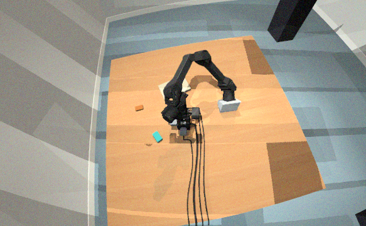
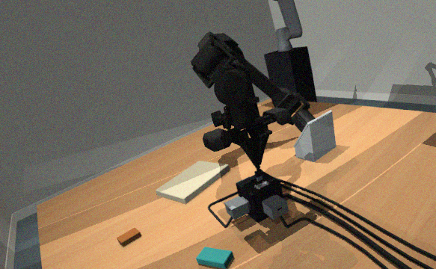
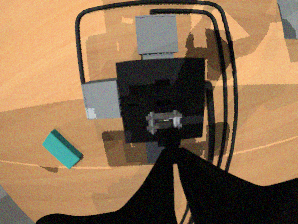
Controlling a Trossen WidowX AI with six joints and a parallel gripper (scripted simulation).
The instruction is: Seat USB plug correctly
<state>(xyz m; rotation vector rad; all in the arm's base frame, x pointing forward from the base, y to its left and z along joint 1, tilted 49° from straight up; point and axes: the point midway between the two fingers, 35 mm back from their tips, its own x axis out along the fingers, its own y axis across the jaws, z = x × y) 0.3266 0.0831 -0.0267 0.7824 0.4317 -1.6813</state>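
My gripper tip is 60 mm above the USB socket. Round my gripper tip: cream slab (310 mm to the right, 120 mm below); brown block (270 mm ahead, 210 mm to the right, 120 mm below); teal block (180 mm ahead, 120 mm below, 20 mm to the left).
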